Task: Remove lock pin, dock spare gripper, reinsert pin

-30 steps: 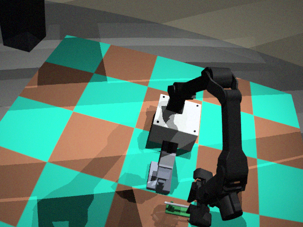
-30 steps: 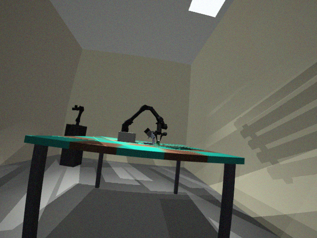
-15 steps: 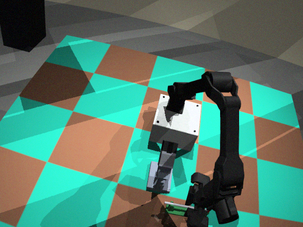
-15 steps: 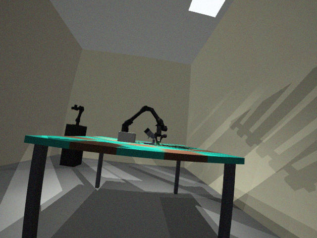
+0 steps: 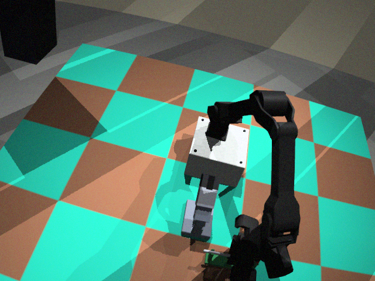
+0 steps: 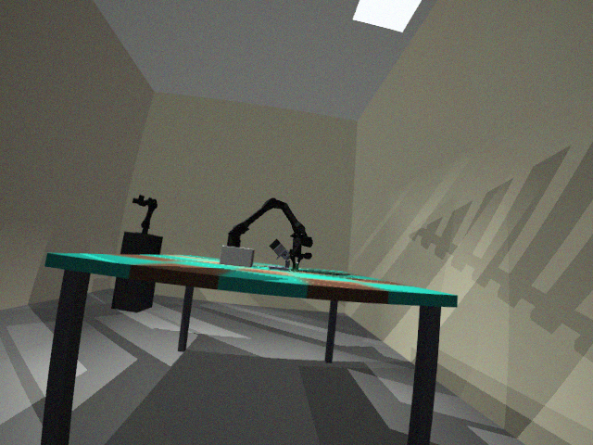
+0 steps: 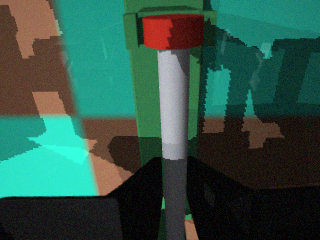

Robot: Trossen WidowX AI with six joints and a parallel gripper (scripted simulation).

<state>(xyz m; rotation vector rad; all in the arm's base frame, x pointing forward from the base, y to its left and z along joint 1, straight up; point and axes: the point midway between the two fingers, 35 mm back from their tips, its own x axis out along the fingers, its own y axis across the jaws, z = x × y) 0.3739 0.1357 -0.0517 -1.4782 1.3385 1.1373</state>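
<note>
The green holder lies 10 mm to the left of my gripper tip and 10 mm above it. From my gripper tip the other things lie so: grey socket mount (80 mm behind, 100 mm to the right, 40 mm above); then spare gripper (110 mm behind, 110 mm to the right, 100 mm above).
</note>
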